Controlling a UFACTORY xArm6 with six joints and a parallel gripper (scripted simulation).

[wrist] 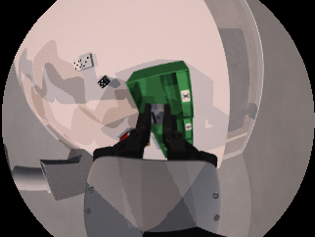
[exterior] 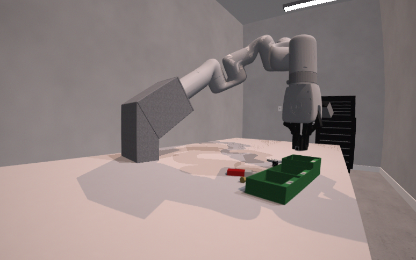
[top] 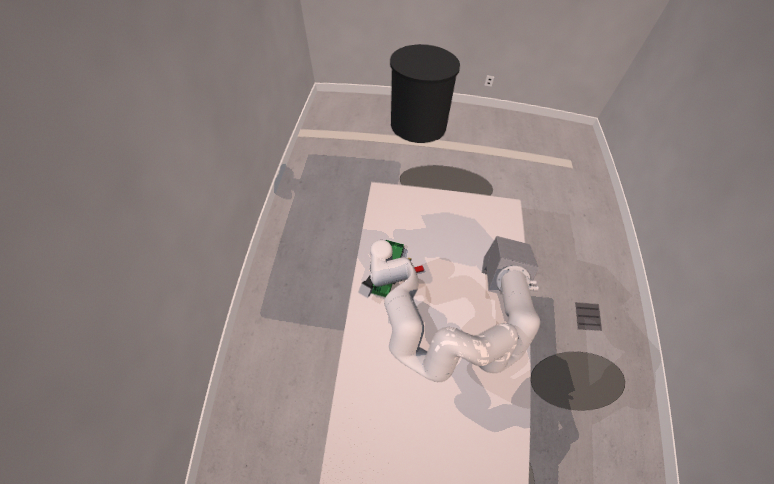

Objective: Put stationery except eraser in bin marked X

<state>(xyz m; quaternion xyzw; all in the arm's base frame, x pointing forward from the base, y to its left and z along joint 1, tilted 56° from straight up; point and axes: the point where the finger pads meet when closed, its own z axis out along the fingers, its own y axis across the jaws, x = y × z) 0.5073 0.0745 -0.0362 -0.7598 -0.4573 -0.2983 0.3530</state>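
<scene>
Right now my hand is 10 mm above the grey object. The rest, counted from my hand: green bin 80 mm to the right, 70 mm below; then red block 120 mm behind, 100 mm to the right, 80 mm below; then black die 90 mm behind, 60 mm to the left, 80 mm below.
</scene>
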